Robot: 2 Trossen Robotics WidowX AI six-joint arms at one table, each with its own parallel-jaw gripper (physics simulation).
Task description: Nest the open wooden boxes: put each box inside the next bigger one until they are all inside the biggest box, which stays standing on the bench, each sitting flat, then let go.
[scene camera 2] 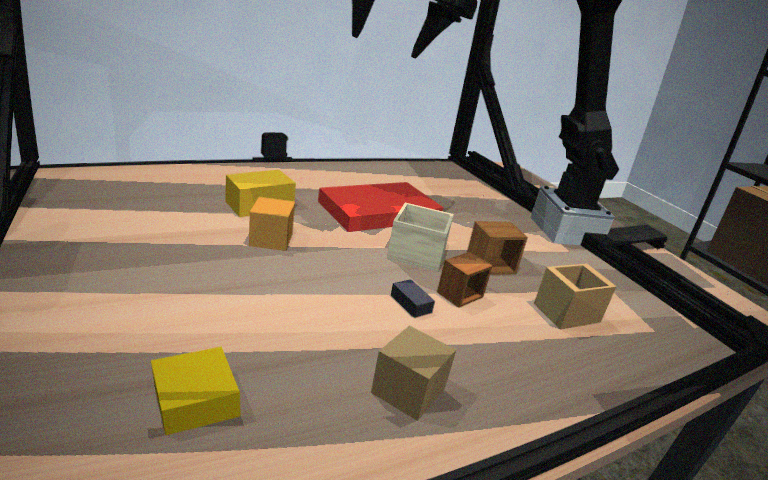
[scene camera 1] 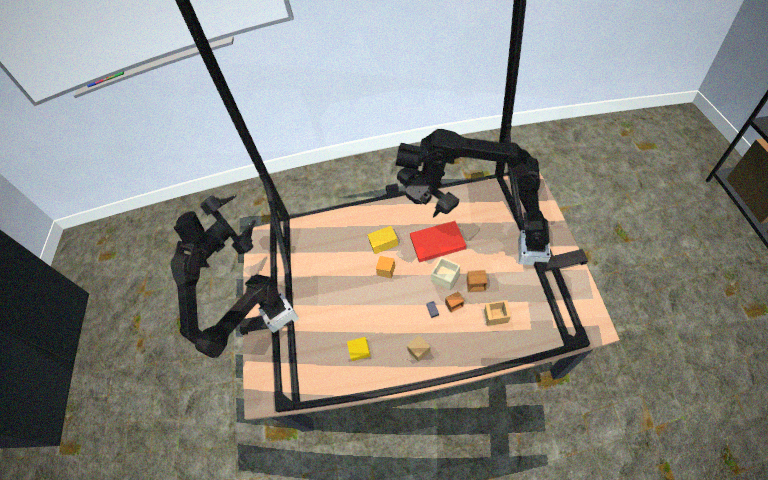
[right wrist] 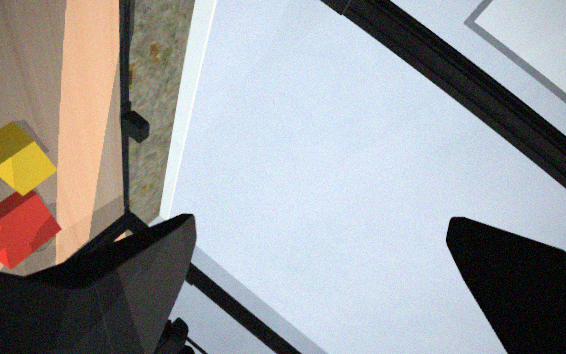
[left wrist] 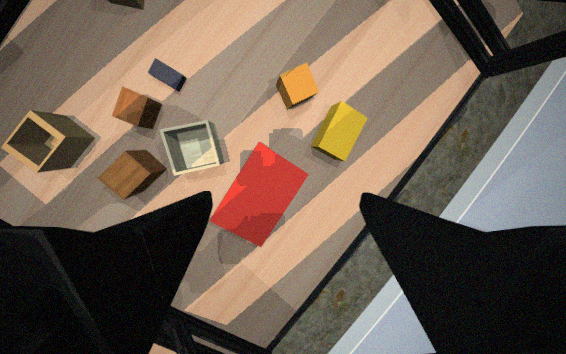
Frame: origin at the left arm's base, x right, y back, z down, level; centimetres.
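Seen in the pictures: left gripper, fingertip midpoint: (scene camera 2: 383,47) (scene camera 1: 422,208) (left wrist: 287,199); right gripper, fingertip midpoint: (scene camera 1: 245,208) (right wrist: 322,228); left arm's base at its link origin: (scene camera 2: 576,200) (scene camera 1: 535,243); right arm's base at its link origin: (scene camera 1: 274,308).
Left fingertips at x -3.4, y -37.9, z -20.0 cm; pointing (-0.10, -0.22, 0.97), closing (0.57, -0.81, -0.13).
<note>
Pixels of each thing's top centre, then the offset from my left fingertips to it.
- pale green open box at its top centre: (scene camera 2: 424,217) (left wrist: 190,148) (scene camera 1: 445,269) dy +7.8, dx -8.6, dz +20.5 cm
- tan open box at its top centre: (scene camera 2: 581,276) (left wrist: 33,142) (scene camera 1: 498,309) dy +25.1, dx -21.6, dz +20.7 cm
- brown box at its top centre: (scene camera 2: 501,229) (left wrist: 124,175) (scene camera 1: 477,276) dy +18.2, dx -10.7, dz +20.3 cm
- smaller reddish-brown box at its top centre: (scene camera 2: 468,262) (left wrist: 129,106) (scene camera 1: 454,299) dy +11.4, dx -18.5, dz +21.5 cm
- red slab at its top centre: (scene camera 2: 381,197) (left wrist: 260,197) (right wrist: 23,234) (scene camera 1: 437,239) dy +4.0, dx +5.1, dz +23.7 cm
- orange block at its top centre: (scene camera 2: 273,206) (left wrist: 299,83) (scene camera 1: 384,263) dy -12.6, dx -7.5, dz +21.2 cm
- navy block at its top centre: (scene camera 2: 413,291) (left wrist: 165,73) (scene camera 1: 432,308) dy +4.6, dx -21.0, dz +24.4 cm
- tan cube at its top centre: (scene camera 2: 418,350) (scene camera 1: 418,346) dy +1.7, dx -35.1, dz +21.2 cm
A pale green open box (scene camera 1: 442,281) (scene camera 2: 416,246) (left wrist: 197,170) stands upright, opening up. A tan open box (scene camera 1: 497,320) (scene camera 2: 594,306) (left wrist: 71,145) also stands upright, to its right in scene camera 2. A brown box (scene camera 1: 476,275) (scene camera 2: 485,249) (left wrist: 123,175) and a smaller reddish-brown box (scene camera 1: 453,298) (scene camera 2: 454,281) (left wrist: 128,104) lie on their sides, openings sideways. All four are apart. My left gripper (scene camera 1: 412,203) (scene camera 2: 385,46) (left wrist: 287,199) is open and empty, high above the back of the bench. My right gripper (scene camera 1: 242,210) (right wrist: 322,228) is open and empty, beyond the bench's left end.
A red slab (scene camera 1: 437,241) (scene camera 2: 373,203) lies behind the pale box. Yellow blocks (scene camera 1: 383,240) (scene camera 1: 357,348), an orange block (scene camera 1: 385,266) and a navy block (scene camera 1: 432,309) lie around. A tan cube (scene camera 1: 417,346) (scene camera 2: 399,378) is near the front; whether it is hollow underneath is hidden.
</note>
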